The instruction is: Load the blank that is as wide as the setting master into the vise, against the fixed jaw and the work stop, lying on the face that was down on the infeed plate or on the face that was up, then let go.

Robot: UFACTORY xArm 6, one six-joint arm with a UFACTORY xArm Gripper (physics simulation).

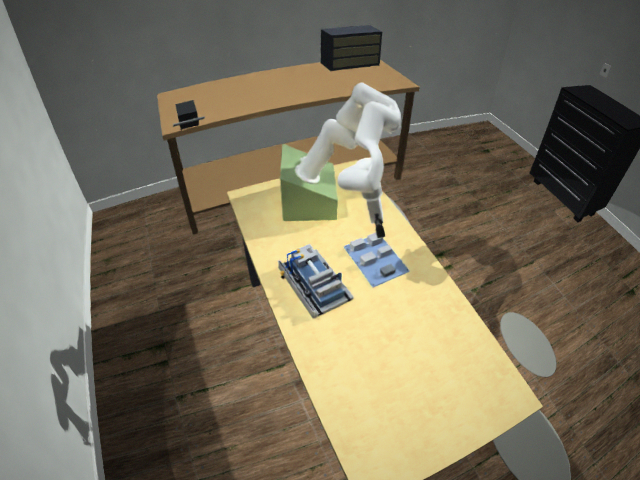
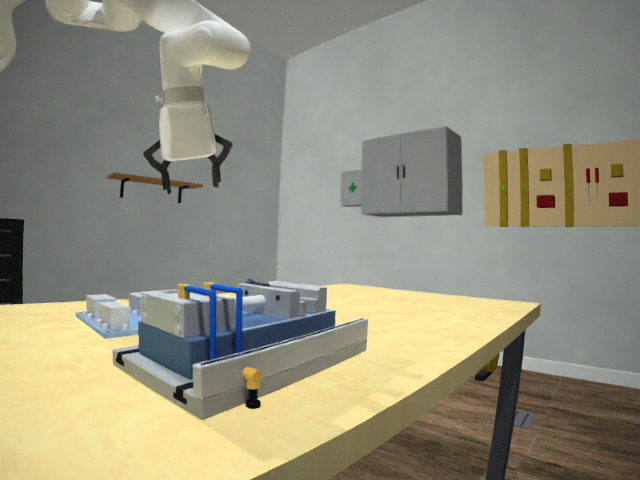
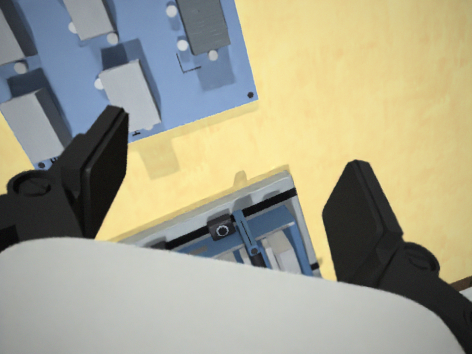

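Pixels of known places: gripper, fingertip midpoint: [image 1: 380, 230] [image 2: 192, 189] [image 3: 234, 164]; arm's base, link origin: [image 1: 306, 174].
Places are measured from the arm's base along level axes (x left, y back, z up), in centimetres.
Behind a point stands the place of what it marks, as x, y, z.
Observation:
My gripper [image 1: 380, 235] {9.6, -50.5, 5.7} [image 2: 191, 188] {9.6, -50.5, 5.7} [image 3: 234, 164] {9.6, -50.5, 5.7} is open and empty, high above the table near the infeed plate. The blue infeed plate [image 1: 375, 279] {8.1, -54.9, -18.9} [image 2: 105, 332] {5.0, -32.8, -18.9} [image 3: 185, 110] {6.4, -49.6, -18.9} bears several light grey blanks, among them one blank [image 1: 368, 258] {9.1, -45.9, -15.3} [image 3: 131, 95] {10.0, -45.1, -15.3} and another blank [image 1: 357, 244] {8.6, -36.8, -15.4} [image 3: 37, 122] {9.9, -36.2, -15.3}. A darker grey block [image 1: 387, 270] {13.9, -54.4, -16.4} [image 3: 205, 25] {14.2, -53.6, -16.4}, apparently the setting master, lies at one corner. The blue vise [image 1: 306, 273] {-18.7, -44.1, -13.7} [image 2: 165, 346] {-17.8, -33.1, -15.3} holds no blank that I can see. Its fixed jaw [image 1: 329, 287] {-14.3, -56.6, -10.2} [image 2: 323, 298] {-19.1, -56.6, -11.7} stands beyond the moving jaw [image 2: 271, 299] {-16.9, -48.7, -11.5}. A blue arm [image 3: 245, 232] {-7.1, -52.0, -12.7} looks like the work stop.
Two blue pipes [image 2: 239, 320] {-23.4, -38.8, -12.0} rise at the vise's rear, and a long grey rail [image 2: 284, 351] {-25.7, -43.0, -15.5} runs along its side. A yellow-and-black fitting [image 2: 252, 379] {-27.7, -37.2, -16.6} stands beside it. The green robot pedestal [image 1: 308, 201] {-3.5, -10.2, -7.4} stands at the end of the yellow table [image 1: 413, 356] {4.1, -93.2, -19.7}.

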